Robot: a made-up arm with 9 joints. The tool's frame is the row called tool.
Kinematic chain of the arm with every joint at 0, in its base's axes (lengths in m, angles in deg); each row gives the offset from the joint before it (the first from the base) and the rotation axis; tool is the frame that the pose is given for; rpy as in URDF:
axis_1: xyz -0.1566 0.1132 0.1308 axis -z
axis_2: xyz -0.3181 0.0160 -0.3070 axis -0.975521 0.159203 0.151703
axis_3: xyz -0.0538 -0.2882 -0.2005 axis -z
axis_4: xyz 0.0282 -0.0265 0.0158 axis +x
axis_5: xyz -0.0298 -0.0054 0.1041 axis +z
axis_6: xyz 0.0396 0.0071 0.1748 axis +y
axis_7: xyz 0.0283 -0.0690 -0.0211 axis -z
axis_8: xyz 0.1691 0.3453 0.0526 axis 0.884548 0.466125 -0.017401
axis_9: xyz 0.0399 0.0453 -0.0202 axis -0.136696 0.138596 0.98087
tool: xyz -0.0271 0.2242 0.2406 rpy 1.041 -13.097 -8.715
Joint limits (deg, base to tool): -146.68..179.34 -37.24..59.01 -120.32..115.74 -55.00..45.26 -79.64..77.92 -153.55..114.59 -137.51..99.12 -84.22..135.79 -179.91..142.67
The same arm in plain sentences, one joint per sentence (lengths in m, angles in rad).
The arm has nine revolute joints in a row. What follows holds with every joint at zero, and every direction is one of the base frame's.
Joint 1 sits 0.1566 m along -x and 0.1132 m along +y and 0.1308 m along +z from the base frame's origin and turns about -z, from -2.56 to 3.1301 rad.
Joint 2 sits 0.3181 m along -x and 0.016 m along +y and 0.307 m along -z from joint 1 and turns about the direction (-0.975521, 0.159203, 0.151703), from -0.65 to 1.0299 rad.
Joint 3 sits 0.0538 m along -x and 0.2882 m along -y and 0.2005 m along -z from joint 2 and turns about -z, from -2.1 to 2.02 rad.
Joint 4 sits 0.0282 m along +x and 0.0265 m along -y and 0.0158 m along +z from joint 3 and turns about +x, from -0.9599 to 0.7899 rad.
Joint 5 sits 0.0298 m along -x and 0.0054 m along -y and 0.1041 m along +z from joint 4 and turns about +z, from -1.39 to 1.36 rad.
Joint 6 sits 0.0396 m along +x and 0.0071 m along +y and 0.1748 m along +z from joint 5 and turns about +y, from -2.68 to 2 rad.
Joint 7 sits 0.0283 m along +x and 0.069 m along -y and 0.0211 m along -z from joint 6 and turns about -z, from -2.4 to 1.73 rad.
Joint 8 sits 0.1691 m along +x and 0.3453 m along +y and 0.0526 m along +z from joint 7 and turns about the direction (0.884548, 0.466125, -0.017401), from -1.4699 to 2.37 rad.
Joint 9 sits 0.0399 m along +x and 0.0453 m along +y and 0.0202 m along -z from joint 8 and turns about the direction (-0.136696, 0.138596, 0.98087), from -3.14 to 2.4901 rad.
The tool frame, which is the frame that the pose is given for, sits 0.0271 m along -x and 0.2242 m along +y and 0.2406 m along +z from joint 9; its axes are the base frame's turned by roll 0.0182, pitch -0.2286 and yaw -0.1521 rad (as in URDF: about the fixed x, then y, then z).

